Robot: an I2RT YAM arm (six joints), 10 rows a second.
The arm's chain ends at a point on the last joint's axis. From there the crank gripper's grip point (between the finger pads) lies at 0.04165 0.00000 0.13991 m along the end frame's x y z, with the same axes.
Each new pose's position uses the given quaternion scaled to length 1; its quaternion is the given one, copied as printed.
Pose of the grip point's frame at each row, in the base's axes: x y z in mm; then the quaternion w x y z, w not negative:
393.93 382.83 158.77 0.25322 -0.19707 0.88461 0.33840
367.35 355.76 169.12 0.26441 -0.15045 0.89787 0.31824
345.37 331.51 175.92 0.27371 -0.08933 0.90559 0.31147
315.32 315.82 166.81 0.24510 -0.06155 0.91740 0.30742
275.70 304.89 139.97 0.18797 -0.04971 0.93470 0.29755
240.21 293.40 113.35 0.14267 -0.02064 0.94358 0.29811
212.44 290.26 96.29 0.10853 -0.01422 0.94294 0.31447
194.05 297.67 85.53 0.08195 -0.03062 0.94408 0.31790
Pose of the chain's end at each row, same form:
382.98 292.49 272.91 0.25322 -0.19707 0.88461 0.33840
348.26 268.92 284.89 0.26441 -0.15045 0.89787 0.31824
318.54 245.38 290.69 0.27371 -0.08933 0.90559 0.31147
294.03 231.11 283.77 0.24510 -0.06155 0.91740 0.30742
269.18 223.66 261.09 0.18797 -0.04971 0.93470 0.29755
244.18 211.94 234.42 0.14267 -0.02064 0.94358 0.29811
225.71 205.13 214.13 0.10853 -0.01422 0.94294 0.31447
216.14 213.23 202.54 0.08195 -0.03062 0.94408 0.31790

